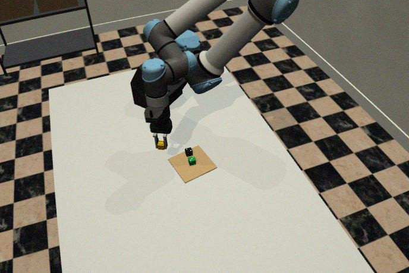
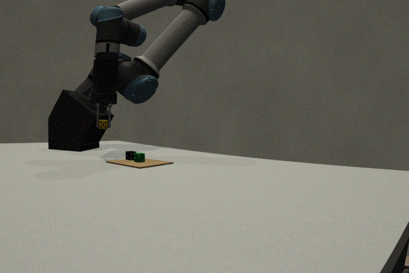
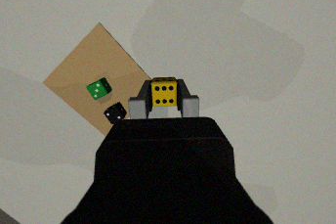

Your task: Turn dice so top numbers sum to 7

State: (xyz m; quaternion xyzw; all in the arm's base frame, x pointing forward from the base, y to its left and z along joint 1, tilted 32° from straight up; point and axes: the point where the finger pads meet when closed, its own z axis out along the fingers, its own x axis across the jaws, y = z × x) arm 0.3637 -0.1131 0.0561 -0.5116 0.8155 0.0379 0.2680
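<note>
Right now my hand is 100 mm to the right of the green die, 100 mm above it and 20 mm short of it. Round my hand: yellow die 10 mm below; black die 100 mm to the left, 100 mm below, 30 mm behind; tan mat 120 mm below, 100 mm to the left, 20 mm ahead.
</note>
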